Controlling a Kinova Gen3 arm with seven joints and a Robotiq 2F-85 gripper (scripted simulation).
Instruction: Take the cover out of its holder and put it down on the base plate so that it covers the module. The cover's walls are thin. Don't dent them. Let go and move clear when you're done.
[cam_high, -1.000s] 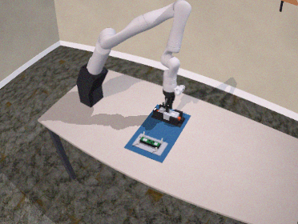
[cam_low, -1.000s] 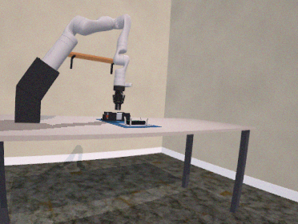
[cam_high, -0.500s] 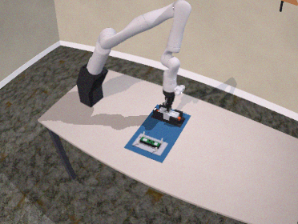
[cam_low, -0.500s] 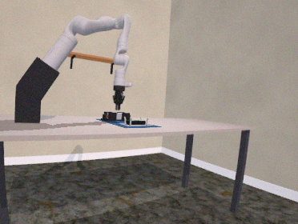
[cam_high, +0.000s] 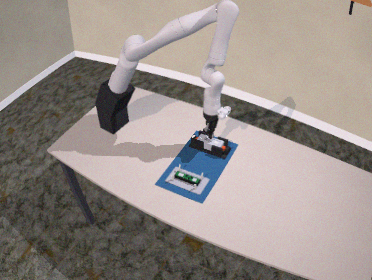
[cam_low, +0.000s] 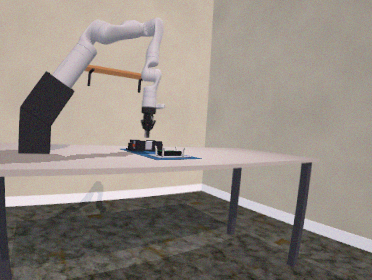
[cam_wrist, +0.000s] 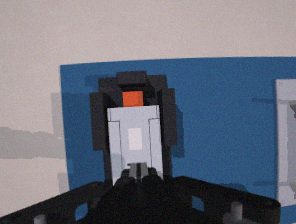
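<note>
Now: hand 60 mm above the light grey cover.
</note>
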